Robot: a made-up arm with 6 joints. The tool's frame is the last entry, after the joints. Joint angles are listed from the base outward. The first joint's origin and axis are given. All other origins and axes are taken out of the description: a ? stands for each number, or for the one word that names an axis. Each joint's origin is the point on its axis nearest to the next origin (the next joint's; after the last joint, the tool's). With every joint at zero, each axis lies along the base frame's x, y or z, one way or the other. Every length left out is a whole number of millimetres.
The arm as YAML. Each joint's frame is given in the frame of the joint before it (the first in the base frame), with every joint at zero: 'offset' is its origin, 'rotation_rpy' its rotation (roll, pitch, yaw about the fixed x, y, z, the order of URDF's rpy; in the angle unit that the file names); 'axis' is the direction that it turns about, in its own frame. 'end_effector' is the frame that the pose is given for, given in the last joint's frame.
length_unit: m
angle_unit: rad
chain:
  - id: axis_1
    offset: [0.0, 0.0, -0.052]
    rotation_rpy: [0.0, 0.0, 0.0]
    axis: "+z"
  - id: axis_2
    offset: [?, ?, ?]
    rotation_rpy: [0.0, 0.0, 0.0]
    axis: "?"
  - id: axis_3
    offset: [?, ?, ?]
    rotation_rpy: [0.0, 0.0, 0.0]
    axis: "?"
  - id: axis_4
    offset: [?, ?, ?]
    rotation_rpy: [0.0, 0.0, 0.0]
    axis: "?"
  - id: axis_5
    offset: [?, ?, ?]
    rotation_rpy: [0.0, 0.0, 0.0]
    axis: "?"
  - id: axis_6
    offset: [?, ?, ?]
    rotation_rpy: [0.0, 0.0, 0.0]
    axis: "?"
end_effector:
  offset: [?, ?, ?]
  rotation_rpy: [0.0, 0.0, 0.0]
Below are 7 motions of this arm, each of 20 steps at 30 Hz.
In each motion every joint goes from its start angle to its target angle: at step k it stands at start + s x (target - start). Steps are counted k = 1, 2, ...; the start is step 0. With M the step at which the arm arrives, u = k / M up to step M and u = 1 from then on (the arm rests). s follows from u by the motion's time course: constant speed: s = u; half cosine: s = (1 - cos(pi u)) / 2; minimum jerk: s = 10 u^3 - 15 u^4 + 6 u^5.
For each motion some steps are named. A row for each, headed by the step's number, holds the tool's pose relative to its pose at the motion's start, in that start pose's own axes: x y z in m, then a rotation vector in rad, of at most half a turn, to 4 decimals.
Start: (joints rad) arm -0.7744 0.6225 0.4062 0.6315 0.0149 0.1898
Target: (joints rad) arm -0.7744 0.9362 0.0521 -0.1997 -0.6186 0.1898
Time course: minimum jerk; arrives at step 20
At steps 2, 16, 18, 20:
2: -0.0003 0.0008 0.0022 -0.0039 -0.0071 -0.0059
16: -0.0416 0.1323 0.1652 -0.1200 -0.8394 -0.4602
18: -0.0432 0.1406 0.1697 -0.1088 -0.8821 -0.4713
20: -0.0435 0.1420 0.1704 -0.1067 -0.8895 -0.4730

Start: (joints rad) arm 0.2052 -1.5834 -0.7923 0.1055 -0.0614 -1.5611
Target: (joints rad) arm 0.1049 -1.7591 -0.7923 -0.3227 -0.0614 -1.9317
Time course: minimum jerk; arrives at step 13
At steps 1, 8, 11, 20:
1: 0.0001 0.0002 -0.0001 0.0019 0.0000 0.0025
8: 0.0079 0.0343 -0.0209 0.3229 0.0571 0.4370
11: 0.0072 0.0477 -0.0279 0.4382 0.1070 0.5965
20: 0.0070 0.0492 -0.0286 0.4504 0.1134 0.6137

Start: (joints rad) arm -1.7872 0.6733 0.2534 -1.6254 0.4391 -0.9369
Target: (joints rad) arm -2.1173 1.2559 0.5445 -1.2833 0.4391 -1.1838
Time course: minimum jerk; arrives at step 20
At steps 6, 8, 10, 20:
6: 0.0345 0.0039 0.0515 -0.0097 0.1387 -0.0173
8: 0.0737 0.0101 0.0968 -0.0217 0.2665 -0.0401
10: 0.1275 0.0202 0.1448 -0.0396 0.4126 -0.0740
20: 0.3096 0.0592 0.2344 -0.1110 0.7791 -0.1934

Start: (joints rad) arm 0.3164 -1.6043 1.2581 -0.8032 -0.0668 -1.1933
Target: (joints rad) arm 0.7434 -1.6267 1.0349 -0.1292 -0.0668 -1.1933
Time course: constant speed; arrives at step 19
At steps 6, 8, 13, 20:
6: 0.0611 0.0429 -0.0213 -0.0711 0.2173 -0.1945
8: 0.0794 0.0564 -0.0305 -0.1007 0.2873 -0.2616
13: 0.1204 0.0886 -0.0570 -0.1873 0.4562 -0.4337
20: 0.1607 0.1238 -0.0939 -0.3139 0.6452 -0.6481

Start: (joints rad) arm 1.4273 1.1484 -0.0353 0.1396 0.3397 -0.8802
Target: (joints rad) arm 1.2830 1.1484 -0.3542 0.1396 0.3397 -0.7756
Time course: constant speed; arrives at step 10
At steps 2, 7, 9, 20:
2: 0.0197 0.0158 -0.0163 -0.0173 0.0566 0.0130
7: 0.0660 0.0559 -0.0634 -0.0538 0.1957 0.0536
9: 0.0832 0.0724 -0.0844 -0.0656 0.2500 0.0731
20: 0.0914 0.0808 -0.0954 -0.0709 0.2768 0.0835

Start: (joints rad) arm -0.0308 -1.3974 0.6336 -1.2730 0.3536 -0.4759
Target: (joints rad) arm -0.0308 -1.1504 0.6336 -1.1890 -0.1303 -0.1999
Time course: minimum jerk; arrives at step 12
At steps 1, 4, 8, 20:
1: 0.0005 -0.0002 0.0003 -0.0018 -0.0009 -0.0012
4: 0.0198 -0.0061 0.0113 -0.0738 -0.0345 -0.0519
8: 0.0754 -0.0148 0.0429 -0.2755 -0.1219 -0.2041
20: 0.0957 -0.0149 0.0542 -0.3469 -0.1506 -0.2624

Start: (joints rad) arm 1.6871 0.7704 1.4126 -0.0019 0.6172 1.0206
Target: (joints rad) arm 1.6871 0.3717 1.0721 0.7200 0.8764 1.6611
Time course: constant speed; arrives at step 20
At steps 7, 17, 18, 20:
7: 0.0689 0.0880 -0.0163 0.0297 -0.0657 0.3584
17: 0.1354 0.2448 -0.0119 0.1232 -0.3019 0.7965
18: 0.1396 0.2616 -0.0093 0.1368 -0.3330 0.8336
20: 0.1468 0.2953 -0.0028 0.1665 -0.3985 0.9033

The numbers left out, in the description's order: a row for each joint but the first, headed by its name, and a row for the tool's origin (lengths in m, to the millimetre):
axis_2: xyz -0.452 -0.088 0.0, axis -x
axis_3: xyz 0.0 0.004 -0.123, axis -z
axis_4: xyz 0.392 -0.302 0.0, axis +y
axis_5: xyz 0.057 0.0 0.037, axis +z
axis_6: xyz -0.021 0.002 0.0, axis -x
tool: xyz 0.0 -0.045 -0.007

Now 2 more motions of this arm.
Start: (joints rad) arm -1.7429 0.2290 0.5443 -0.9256 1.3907 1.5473
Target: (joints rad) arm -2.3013 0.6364 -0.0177 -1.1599 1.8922 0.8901
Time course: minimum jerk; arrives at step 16
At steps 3, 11, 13, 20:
3: 0.0097 -0.0132 -0.0032 0.0144 -0.0410 0.0102
11: 0.2184 -0.1541 -0.0271 0.3919 -0.6604 0.3776
13: 0.2590 -0.1617 -0.0243 0.4792 -0.7527 0.4674
20: 0.2739 -0.1632 -0.0226 0.5129 -0.7857 0.5019

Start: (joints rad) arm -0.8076 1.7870 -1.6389 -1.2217 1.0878 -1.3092
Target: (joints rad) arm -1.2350 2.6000 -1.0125 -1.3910 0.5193 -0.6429
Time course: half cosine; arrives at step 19
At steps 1, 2, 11, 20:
1: -0.0020 0.0015 -0.0013 -0.0019 -0.0068 -0.0060
2: -0.0080 0.0062 -0.0051 -0.0076 -0.0267 -0.0240
11: -0.1267 0.2110 -0.0855 -0.1770 -0.3349 -0.6409
20: -0.1551 0.3648 -0.0626 -0.2871 -0.2472 -1.0102

